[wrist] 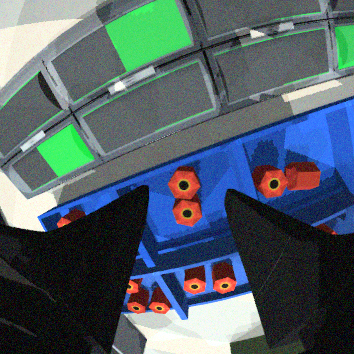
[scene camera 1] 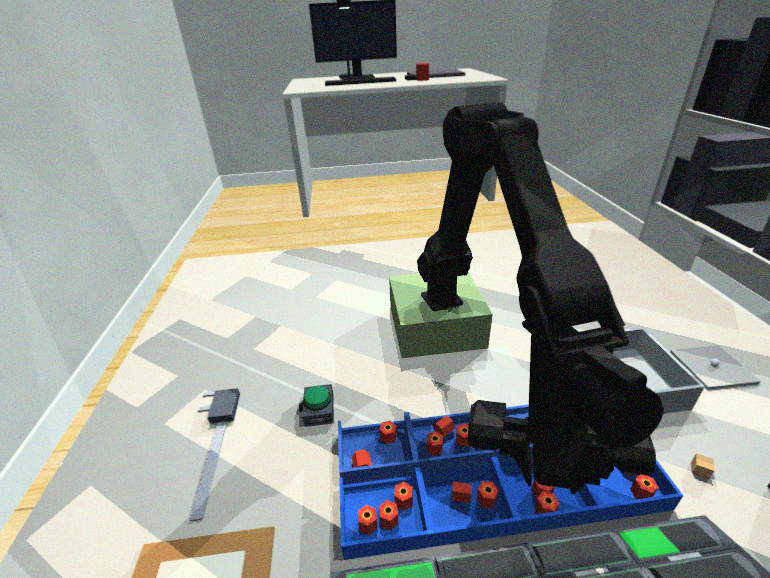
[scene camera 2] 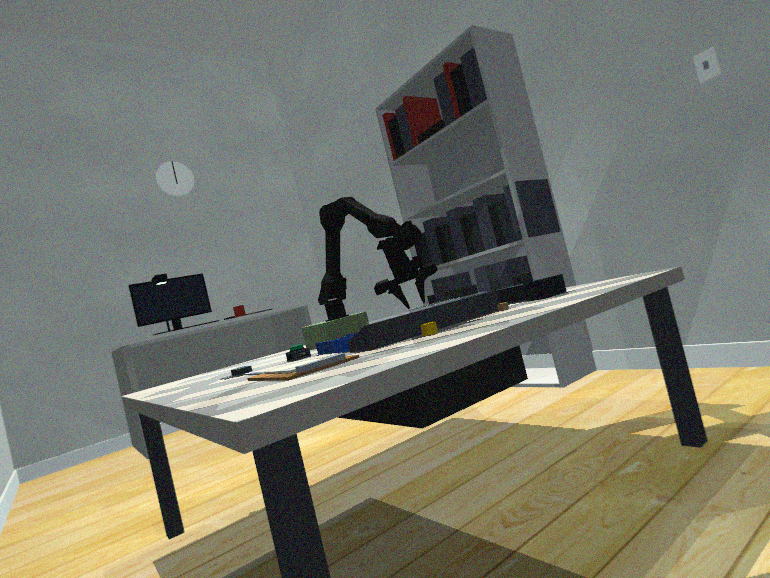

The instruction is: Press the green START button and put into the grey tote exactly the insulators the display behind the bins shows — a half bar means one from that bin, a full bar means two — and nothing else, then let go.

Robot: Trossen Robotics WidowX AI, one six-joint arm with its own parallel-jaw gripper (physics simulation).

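Places are measured from the arm's base along level axes (x ahead, y left, z up), in metres.
Pixels of known places: gripper, fingertip midpoint: (wrist: 187,194) (scene camera 1: 550,487) (scene camera 2: 416,305); arm's base, origin of the base link: (scene camera 1: 441,299) (scene camera 2: 337,318).
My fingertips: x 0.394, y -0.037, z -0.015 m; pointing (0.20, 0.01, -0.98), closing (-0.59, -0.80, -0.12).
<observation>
For each thing: its top centre in the pictures, then the offset to it from my fingertips. "*": a spot on its surface instead.
- upright insulator, middle of its top: (wrist: 273,183) (scene camera 1: 488,489) 0.042 m back, 0.057 m right, 0.038 m down
- green START button, middle of its top: (scene camera 1: 316,393) (scene camera 2: 295,345) 0.278 m back, 0.242 m right, 0.028 m down
- grey tote, surface spot: (scene camera 1: 681,399) * 0.069 m back, 0.304 m left, 0.038 m down
- flat knobbed lid, middle of its top: (scene camera 1: 713,364) 0.122 m back, 0.452 m left, 0.061 m down
- caliper-like tool, surface spot: (scene camera 1: 223,405) * 0.327 m back, 0.395 m right, 0.049 m down
- brown frame, surface spot: (scene camera 1: 256,550) * 0.080 m back, 0.357 m right, 0.063 m down
- yellow cube, middle of its top: (scene camera 2: 427,323) 0.161 m ahead, 0.172 m right, 0.041 m down
My gripper (scene camera 2: 416,305) (wrist: 187,194) is part-way open and empty, above the blue bins (scene camera 1: 435,540) (scene camera 2: 335,344). In the wrist view two orange-red insulators, one (wrist: 184,184) and another (wrist: 187,213), stand touching between and below the fingertips in a display-side bin. The bin to their right holds an upright insulator (wrist: 273,183) and a lying one (wrist: 304,176). The display (scene camera 1: 485,563) (wrist: 145,107) shows green half bars, such as one at its upper left (wrist: 150,35). The green START button (scene camera 1: 317,396) (scene camera 2: 297,347) stands left of the bins. The grey tote (scene camera 1: 681,399) is partly hidden by the arm.
A green block (scene camera 1: 441,335) (scene camera 2: 335,327) carries the arm. A wooden cube (scene camera 1: 702,465) (scene camera 2: 503,306) lies right of the bins. A flat knobbed lid (scene camera 1: 737,373) lies beyond the tote. A caliper-like tool (scene camera 1: 223,405) and a brown frame (scene camera 1: 256,550) lie left; a yellow cube (scene camera 2: 429,327) lies behind the display.
</observation>
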